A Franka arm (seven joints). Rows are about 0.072 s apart.
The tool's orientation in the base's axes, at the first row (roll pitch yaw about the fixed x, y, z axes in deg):
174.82 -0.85 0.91
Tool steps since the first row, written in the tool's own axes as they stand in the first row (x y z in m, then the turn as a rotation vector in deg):
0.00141 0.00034 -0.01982 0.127 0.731 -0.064
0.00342 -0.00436 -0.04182 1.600 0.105 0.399
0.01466 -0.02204 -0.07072 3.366 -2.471 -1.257
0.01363 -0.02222 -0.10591 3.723 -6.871 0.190
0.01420 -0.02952 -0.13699 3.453 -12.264 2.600
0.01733 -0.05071 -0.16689 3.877 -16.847 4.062
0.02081 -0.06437 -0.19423 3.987 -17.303 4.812
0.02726 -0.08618 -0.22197 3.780 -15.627 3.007
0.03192 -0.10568 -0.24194 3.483 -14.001 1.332
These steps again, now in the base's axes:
0.00109 0.00147 0.01979 0.137 -0.720 0.132
0.00268 0.00816 0.04130 1.608 -0.115 -0.364
0.01319 0.02855 0.06865 3.309 2.627 1.079
0.01159 0.03188 0.10366 3.626 6.884 -0.754
0.01155 0.04196 0.13396 3.317 12.033 -3.645
0.01389 0.06580 0.16187 3.698 16.472 -5.508
0.01673 0.08192 0.18791 3.814 16.861 -6.295
0.02241 0.10624 0.21366 3.602 15.351 -4.349
0.02646 0.12753 0.23186 3.301 13.878 -2.539

